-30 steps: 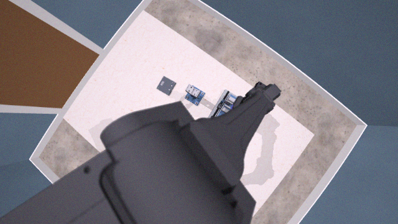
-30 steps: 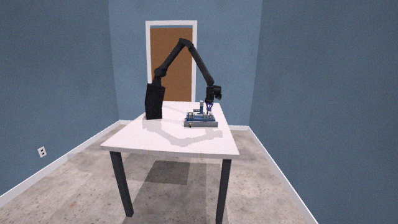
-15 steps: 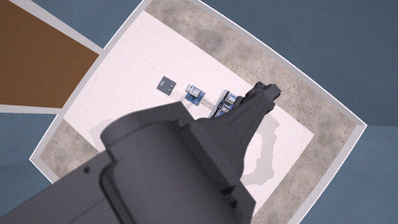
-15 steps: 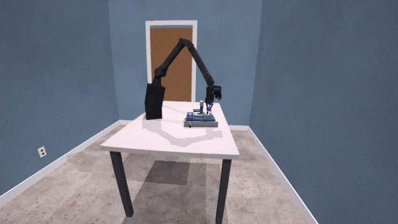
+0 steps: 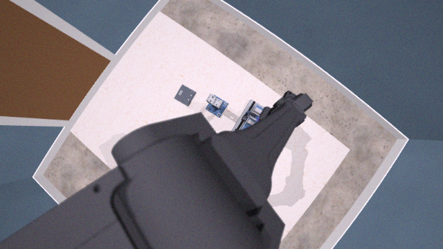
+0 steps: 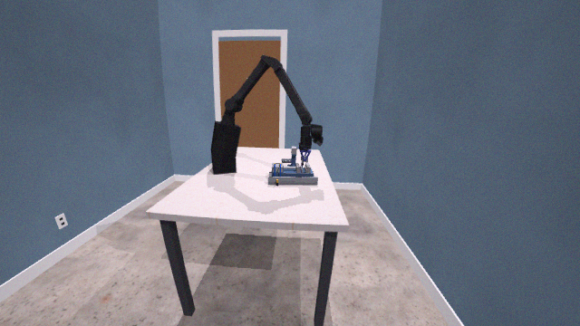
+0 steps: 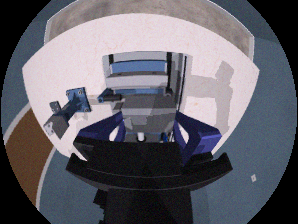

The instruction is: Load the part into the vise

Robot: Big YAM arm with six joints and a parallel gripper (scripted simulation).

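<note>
Right now my hand is 1 cm above the part. The rest, counted from my hand: dark square plate: 5 cm behind, 43 cm to the left, 14 cm below.
</note>
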